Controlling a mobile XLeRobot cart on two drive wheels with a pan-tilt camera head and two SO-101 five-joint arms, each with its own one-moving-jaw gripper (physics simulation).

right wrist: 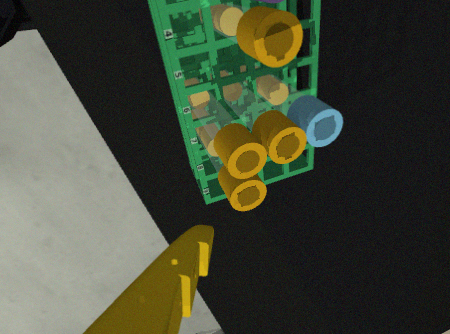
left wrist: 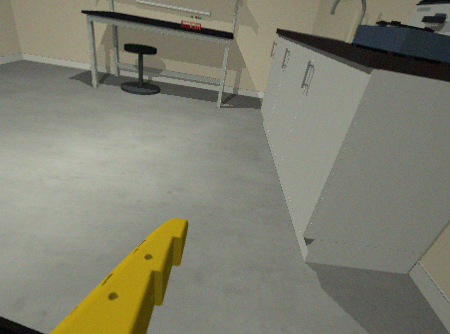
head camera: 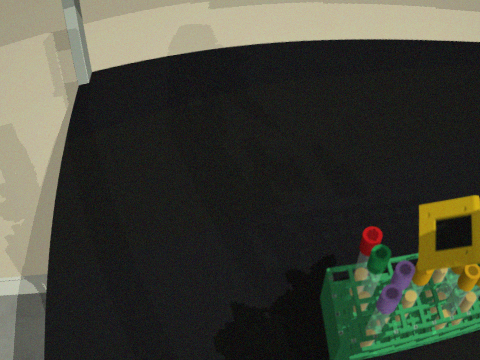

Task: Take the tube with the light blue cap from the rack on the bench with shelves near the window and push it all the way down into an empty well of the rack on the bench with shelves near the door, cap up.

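Places are measured from the left arm's base along level axes (x ahead, y left, z up), in metres.
Where they show: left hand at its tool point: point(left wrist: 185, 237); right hand at its tool point: point(right wrist: 211, 244).
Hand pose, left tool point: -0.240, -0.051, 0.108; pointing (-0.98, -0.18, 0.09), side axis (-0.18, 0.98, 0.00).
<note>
Each offset is from my left tool point to the top centre of the thing, as dx, dy, dz. "pt": to the spot under its first point.
The tube with the light blue cap {pt +0.516, -0.291, -0.002} point(right wrist: 325, 127) stands in the right-hand column of the green rack point(head camera: 327, 310) point(right wrist: 200, 177), near its lower end in the right wrist view, beside orange-capped tubes. It does not show in the head view. My right gripper point(right wrist: 206, 234) is open, with one notched jaw in view below the rack's lower end and nothing held. A yellow part of my right arm point(head camera: 427, 230) hangs over the rack in the head view. My left gripper point(left wrist: 181, 225) is open over the floor. A small red rack point(left wrist: 191, 25) stands on a far bench point(left wrist: 155, 26).
Orange caps {+0.476, -0.298, -0.002} point(right wrist: 247, 160) point(head camera: 470, 277) crowd beside the light blue one. Red {+0.530, -0.205, -0.002} point(head camera: 371, 240), green {+0.509, -0.209, -0.002} point(head camera: 380, 258) and purple {+0.466, -0.213, -0.002} point(head camera: 390, 299) caps stand toward the rack's left end in the head view. A stool point(left wrist: 140, 65) stands by the far bench. A white cabinet point(left wrist: 350, 165) stands at right.
</note>
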